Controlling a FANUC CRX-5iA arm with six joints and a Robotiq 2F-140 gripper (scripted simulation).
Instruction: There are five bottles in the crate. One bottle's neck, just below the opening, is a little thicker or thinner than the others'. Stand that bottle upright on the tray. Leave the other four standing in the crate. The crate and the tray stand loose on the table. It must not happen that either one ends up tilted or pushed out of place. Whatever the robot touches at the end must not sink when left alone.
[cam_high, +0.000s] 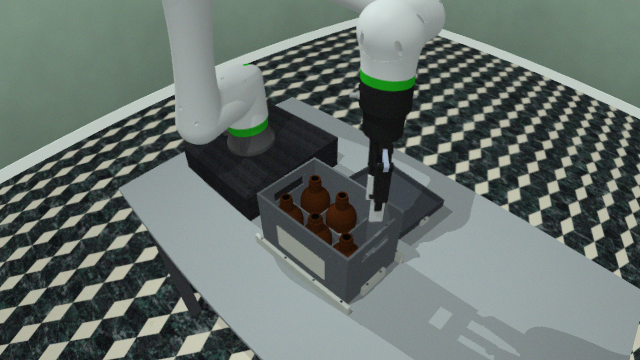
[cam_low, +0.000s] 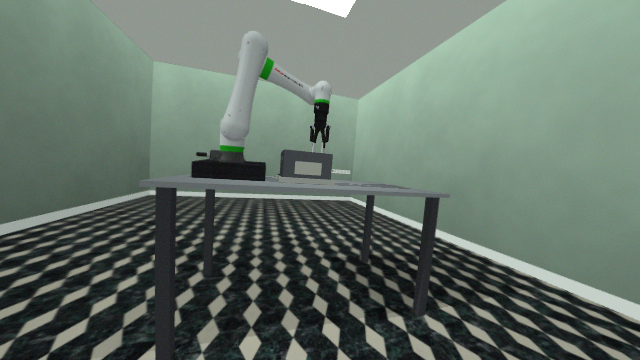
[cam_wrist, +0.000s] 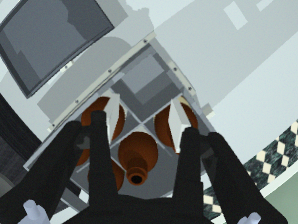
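My hand is 80 mm past the crate, 60 mm to the left of it and 130 mm above it. Also, from my hand: glass bottle 170 mm behind, 30 mm to the right, 130 mm below; brown bottle 70 mm behind, 100 mm to the right, 130 mm below; dark grey tray 130 mm behind, 200 mm to the left, 200 mm below.
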